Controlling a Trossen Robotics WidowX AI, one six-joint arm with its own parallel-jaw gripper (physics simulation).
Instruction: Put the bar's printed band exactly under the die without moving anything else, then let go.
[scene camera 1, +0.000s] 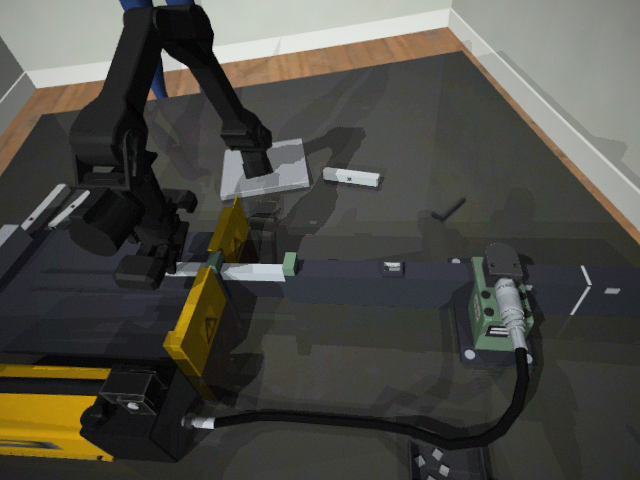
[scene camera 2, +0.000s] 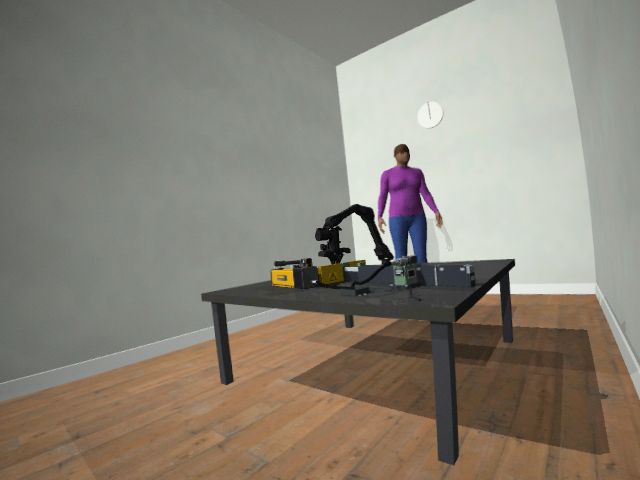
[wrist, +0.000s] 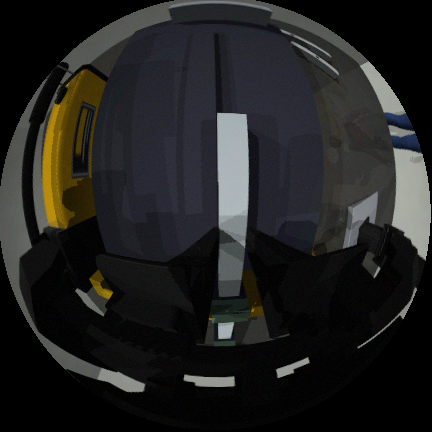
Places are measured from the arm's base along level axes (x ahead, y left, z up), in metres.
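Where they show: gripper, fingertip midpoint: (scene camera 1: 175, 268) (wrist: 231, 232); arm's base, origin of the base link: (scene camera 1: 257, 168) (wrist: 362, 232).
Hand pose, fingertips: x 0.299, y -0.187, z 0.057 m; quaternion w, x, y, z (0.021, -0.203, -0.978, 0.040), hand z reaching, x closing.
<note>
Things, the pixels of their centre, and the offset from my fingertips. "spot": a spot on its surface instead.
- yellow guard, surface spot: (scene camera 1: 196, 322) (scene camera 2: 329, 269) spot: dx +0.129, dy +0.029, dz +0.007 m
- second green guide block, surface spot: (scene camera 1: 290, 263) spot: dx +0.086, dy +0.187, dz +0.027 m
- green stamping unit, surface spot: (scene camera 1: 483, 335) spot: dx +0.275, dy +0.415, dz -0.019 m
- loose white bar, body centre: (scene camera 1: 350, 176) dx -0.181, dy +0.379, dz -0.056 m
- hex key, body centre: (scene camera 1: 448, 207) dx -0.018, dy +0.527, dz -0.063 m
- yellow box, surface spot: (scene camera 1: 46, 410) spot: dx +0.199, dy -0.160, dz +0.018 m
- black cable, surface spot: (scene camera 1: 330, 419) spot: dx +0.303, dy +0.178, dz -0.054 m
A long pale bar (scene camera 1: 253, 271) (scene camera 2: 351, 269) (wrist: 232, 170) lies along the dark bed, and part of it shows beyond the opening in the yellow guard (scene camera 1: 196, 322) (scene camera 2: 330, 272). My gripper (scene camera 1: 173, 266) (wrist: 231, 232) is shut on the bar, left of the guard in scene camera 1. The bar passes a green guide at the guard and reaches a second green guide block (scene camera 1: 290, 263). A green stamping unit (scene camera 1: 483, 335) (scene camera 2: 405, 276) with a dark head stands over the dark rail (scene camera 1: 341, 281), farther right. I cannot make out its die. No printed band can be made out on the bar.
A loose white bar (scene camera 1: 351, 177) and a hex key (scene camera 1: 448, 209) lie behind the rail. Two more bars (scene camera 1: 43, 207) (scene camera 1: 69, 209) lie at the left. A yellow box (scene camera 1: 46, 410) stands in front, joined by a black cable (scene camera 1: 330, 419) to the green unit. A tray holds small pale pieces.
</note>
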